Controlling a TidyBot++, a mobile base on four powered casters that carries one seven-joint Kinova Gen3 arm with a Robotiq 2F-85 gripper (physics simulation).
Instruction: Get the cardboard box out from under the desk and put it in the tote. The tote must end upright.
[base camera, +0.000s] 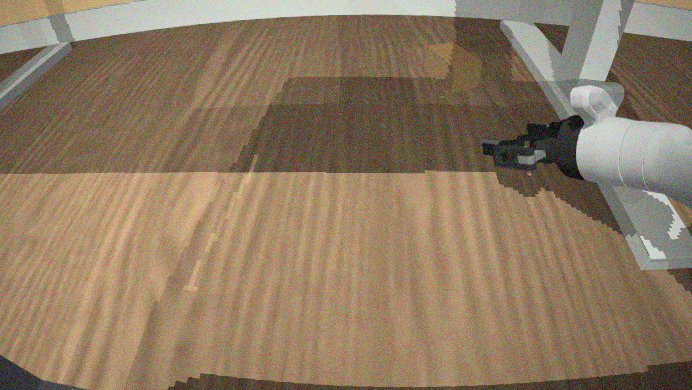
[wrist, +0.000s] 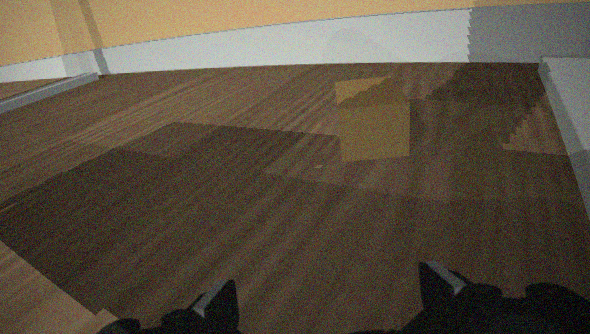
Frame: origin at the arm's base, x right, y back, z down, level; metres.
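Seen in the pictures: gripper, between the fingertips: (base camera: 507, 138) (wrist: 327, 292).
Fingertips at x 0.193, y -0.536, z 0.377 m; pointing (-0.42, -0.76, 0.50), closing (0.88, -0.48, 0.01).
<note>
Pixels of each thing's top centre, then the offset from my fingertips to it. "pt": a spot on its surface instead.
- cardboard box, centre of its top: (wrist: 367, 90) (base camera: 453, 53) dx -0.047, dy -0.205, dz -0.030 m
- floor bar, a spot on its surface: (base camera: 35, 72) (wrist: 48, 90) pt dx -1.039, dy -0.324, dz +0.003 m
- white baseboard, a spot on its surface: (wrist: 280, 47) pt dx -0.357, dy -0.546, dz -0.019 m
The cardboard box (base camera: 467, 70) (wrist: 375, 127) is a small yellow-brown block on the wooden floor in shadow, near the back wall. In the base camera view it is at the upper right, left of the desk leg; in the wrist view it is right of centre, beyond the fingers. My gripper (base camera: 490, 150) (wrist: 327, 292) comes in from the right in the base camera view, in front of the box and apart from it. Its two fingers stand wide open with floor showing between them. The tote does not show in either view.
A grey-white desk leg with a floor bar (base camera: 537, 65) (wrist: 562, 100) stands at the right. Another floor bar (base camera: 35, 72) (wrist: 50, 92) lies at the far left. A white baseboard (base camera: 300, 10) (wrist: 280, 47) runs along the back wall. A dark edge shows at the base camera view's lower left corner.
</note>
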